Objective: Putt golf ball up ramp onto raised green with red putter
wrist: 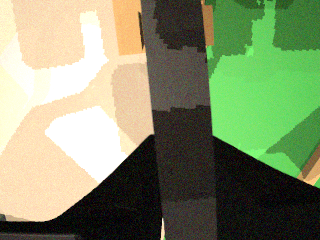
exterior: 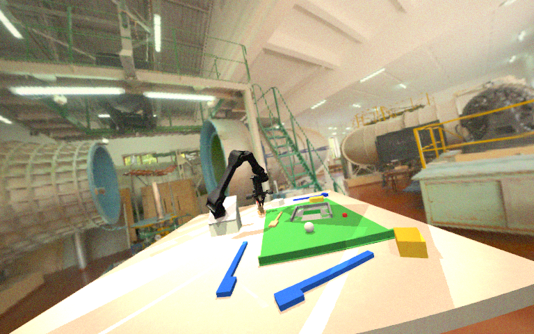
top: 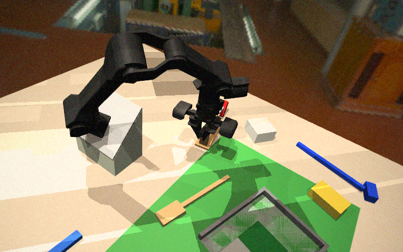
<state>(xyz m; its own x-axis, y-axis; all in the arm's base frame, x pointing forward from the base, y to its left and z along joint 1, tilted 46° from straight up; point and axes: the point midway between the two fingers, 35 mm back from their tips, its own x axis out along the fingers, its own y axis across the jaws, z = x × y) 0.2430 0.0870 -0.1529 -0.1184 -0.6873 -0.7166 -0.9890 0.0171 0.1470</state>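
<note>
My gripper tip is now 10 mm past the tan stand, 90 mm to the right of it and 30 mm above it. The rest, counted from my gripper tip: yellow block (410 mm ahead, 50 mm to the left, 50 mm below); then putter (20 mm behind, 120 mm to the left); then green mat (230 mm ahead, 250 mm to the right, 60 mm below).
</note>
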